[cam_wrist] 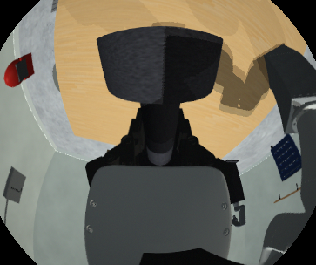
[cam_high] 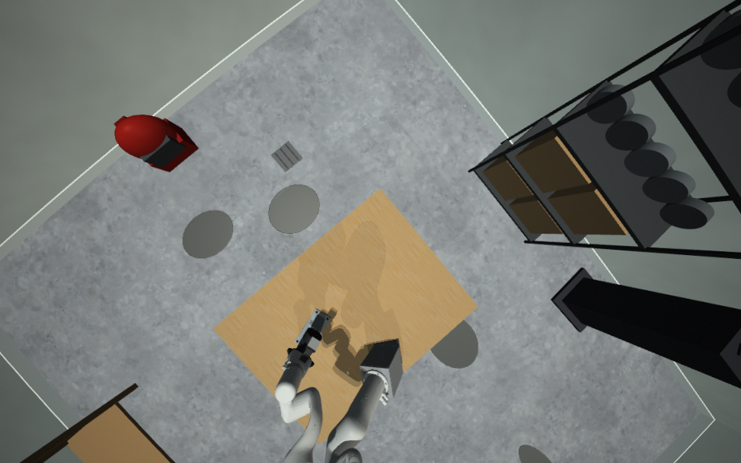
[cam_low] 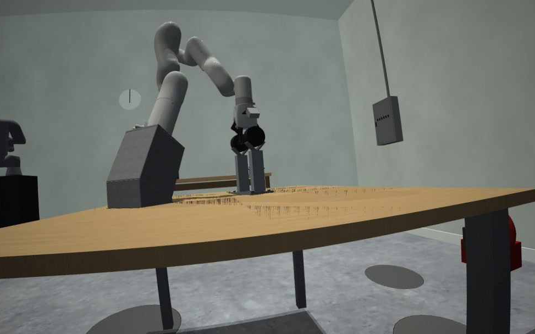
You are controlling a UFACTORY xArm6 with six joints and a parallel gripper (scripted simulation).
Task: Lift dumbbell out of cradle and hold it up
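Right now my hand is right at the black dumbbell. From my hand the other things lie so: grey two-post cradle 13 cm below.
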